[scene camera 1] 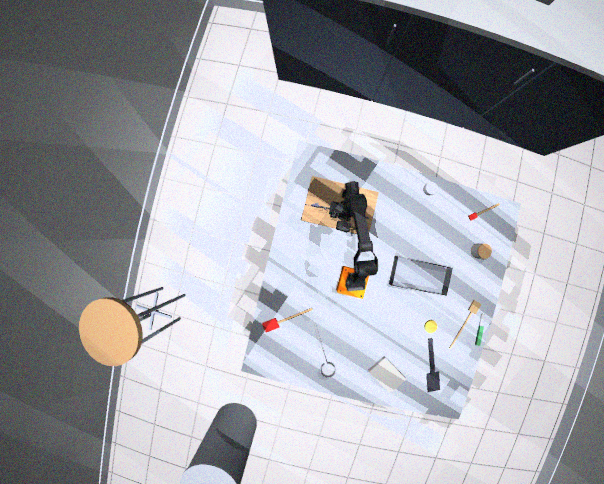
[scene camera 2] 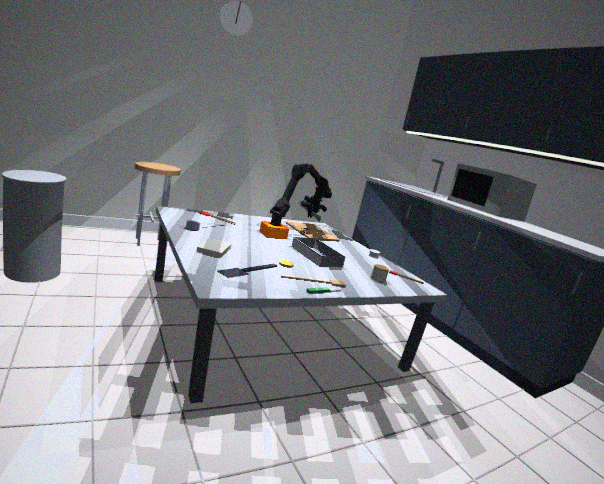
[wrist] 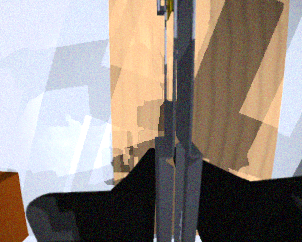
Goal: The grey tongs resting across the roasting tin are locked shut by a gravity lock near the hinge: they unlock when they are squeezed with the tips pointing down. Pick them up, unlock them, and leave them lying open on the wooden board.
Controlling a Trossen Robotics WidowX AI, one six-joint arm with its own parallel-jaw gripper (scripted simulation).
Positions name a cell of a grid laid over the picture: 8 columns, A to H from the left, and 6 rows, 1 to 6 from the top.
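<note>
From the wrist view I can see my gripper (wrist: E4), and there's a wooden board (wrist: G2) in it too. Scene camera 1 gives me the board (scene camera 1: E3) again, along with a roasting tin (scene camera 1: F4), and scene camera 2 has the tin (scene camera 2: E4) as well.
</note>
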